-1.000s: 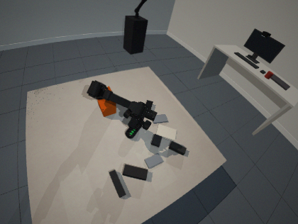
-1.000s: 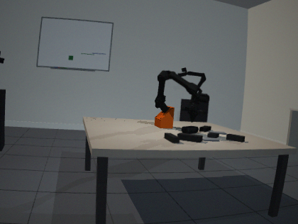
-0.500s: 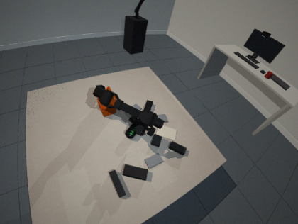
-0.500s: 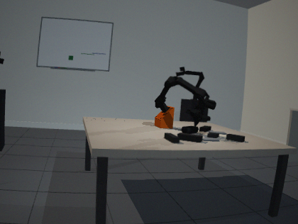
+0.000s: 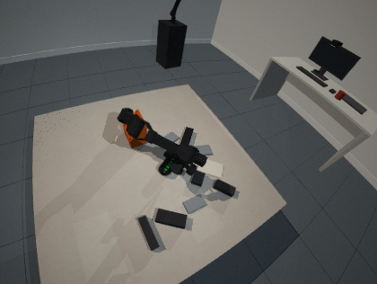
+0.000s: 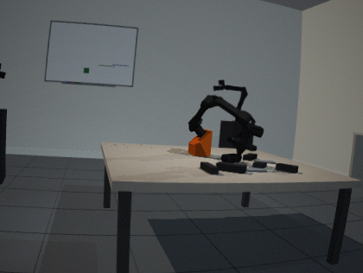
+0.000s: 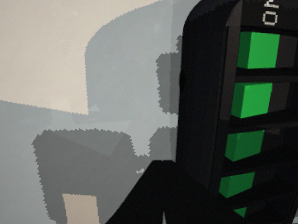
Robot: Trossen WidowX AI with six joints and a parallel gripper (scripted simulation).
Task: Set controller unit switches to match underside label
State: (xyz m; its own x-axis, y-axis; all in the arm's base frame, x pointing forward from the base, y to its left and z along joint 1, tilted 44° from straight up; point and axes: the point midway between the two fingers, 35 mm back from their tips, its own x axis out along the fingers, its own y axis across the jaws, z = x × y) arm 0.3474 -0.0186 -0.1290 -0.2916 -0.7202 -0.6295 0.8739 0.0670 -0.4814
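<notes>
The small dark box is 12 cm ahead of my gripper tip, 8 cm to the left of it and 2 cm below it. Also, from my gripper tip: long black bar (31 cm to the right, 22 cm ahead, 2 cm below); white plate (20 cm to the left, 10 cm ahead, 3 cm below).
</notes>
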